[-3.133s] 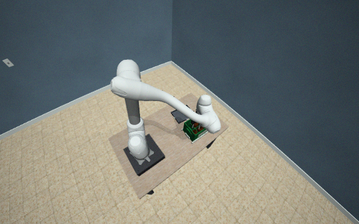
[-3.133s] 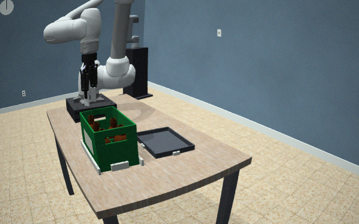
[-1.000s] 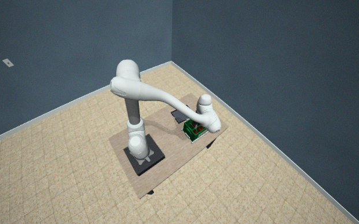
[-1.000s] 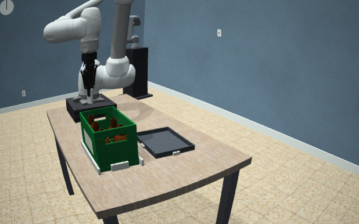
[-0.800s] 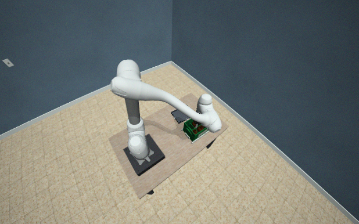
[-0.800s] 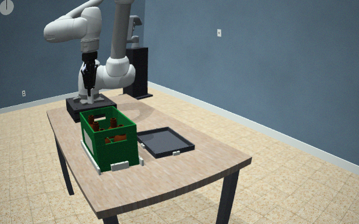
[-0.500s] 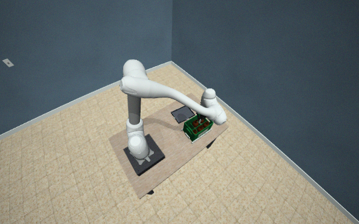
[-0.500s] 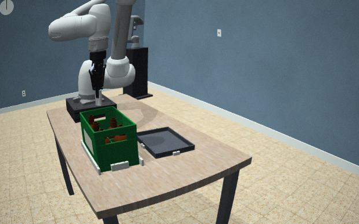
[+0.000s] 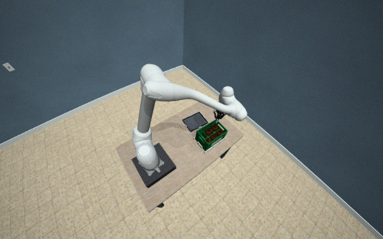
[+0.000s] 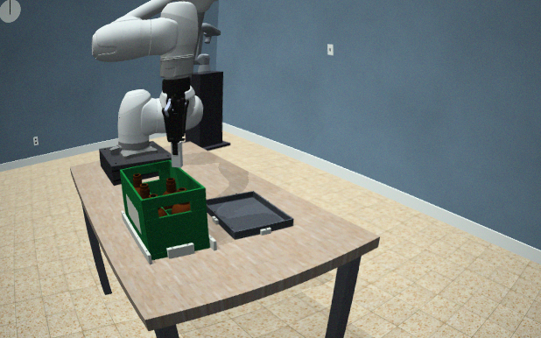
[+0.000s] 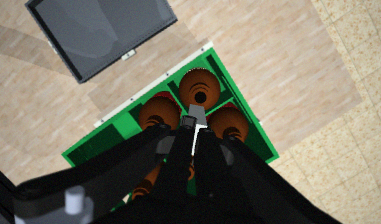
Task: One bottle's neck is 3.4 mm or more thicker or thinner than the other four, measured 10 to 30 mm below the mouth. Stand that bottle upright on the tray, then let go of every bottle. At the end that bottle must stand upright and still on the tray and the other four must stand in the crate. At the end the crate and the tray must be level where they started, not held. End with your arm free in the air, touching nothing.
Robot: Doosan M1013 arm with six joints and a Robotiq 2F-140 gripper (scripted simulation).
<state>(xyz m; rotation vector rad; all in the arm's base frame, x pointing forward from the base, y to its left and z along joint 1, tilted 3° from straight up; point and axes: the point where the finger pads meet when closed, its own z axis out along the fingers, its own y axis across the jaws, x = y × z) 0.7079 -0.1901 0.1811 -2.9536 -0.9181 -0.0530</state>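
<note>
My gripper is now 10 mm short of the brown bottle and 170 mm above it. From my hand the other things lie so: dark tray: 20 mm behind, 250 mm to the left, 240 mm below; green crate: 80 mm behind, 30 mm to the right, 170 mm below.
</note>
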